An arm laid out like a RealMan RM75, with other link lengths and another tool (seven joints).
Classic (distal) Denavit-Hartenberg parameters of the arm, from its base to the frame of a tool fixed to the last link. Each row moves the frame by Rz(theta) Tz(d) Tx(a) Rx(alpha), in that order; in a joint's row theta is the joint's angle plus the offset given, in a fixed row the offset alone. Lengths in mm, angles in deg.
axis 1: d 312.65, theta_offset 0, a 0, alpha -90
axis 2: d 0, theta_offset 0, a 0, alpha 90
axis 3: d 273.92, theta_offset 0, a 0, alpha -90
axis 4: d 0, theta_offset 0, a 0, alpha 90
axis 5: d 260.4, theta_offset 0, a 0, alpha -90
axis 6: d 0, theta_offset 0, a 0, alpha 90
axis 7: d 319.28, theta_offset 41.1, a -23.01, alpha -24
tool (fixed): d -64.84, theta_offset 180, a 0, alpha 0
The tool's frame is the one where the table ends.
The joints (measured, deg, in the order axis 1, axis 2, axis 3, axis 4, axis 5, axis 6, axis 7), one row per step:
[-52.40 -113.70 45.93 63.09 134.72 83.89 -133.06]
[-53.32 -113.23 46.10 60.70 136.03 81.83 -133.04]
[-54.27 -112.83 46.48 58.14 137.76 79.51 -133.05]
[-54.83 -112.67 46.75 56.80 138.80 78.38 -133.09]
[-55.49 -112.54 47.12 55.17 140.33 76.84 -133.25]
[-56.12 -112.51 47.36 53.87 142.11 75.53 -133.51]
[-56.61 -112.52 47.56 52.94 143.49 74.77 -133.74]
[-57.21 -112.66 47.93 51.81 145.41 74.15 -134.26]
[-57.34 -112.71 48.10 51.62 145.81 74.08 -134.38]
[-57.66 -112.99 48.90 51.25 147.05 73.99 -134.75]
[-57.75 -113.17 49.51 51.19 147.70 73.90 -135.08]
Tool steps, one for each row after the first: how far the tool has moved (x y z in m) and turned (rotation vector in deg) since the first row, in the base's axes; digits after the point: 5 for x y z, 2 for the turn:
[-0.00621 0.00838 -0.00193 0.72 0.96 1.04]
[-0.01426 0.01676 -0.00514 1.45 2.44 2.17]
[-0.01828 0.02058 -0.00762 1.69 3.40 2.71]
[-0.02433 0.02531 -0.01069 2.09 4.78 3.48]
[-0.03028 0.02932 -0.01289 2.52 6.29 4.23]
[-0.03449 0.03140 -0.01513 2.63 7.49 4.75]
[-0.04036 0.03207 -0.01998 2.34 9.15 5.56]
[-0.04122 0.03192 -0.02138 2.20 9.57 5.66]
[-0.04335 0.03050 -0.02692 1.60 11.05 5.79]
[-0.04449 0.02963 -0.02986 1.34 11.90 5.87]

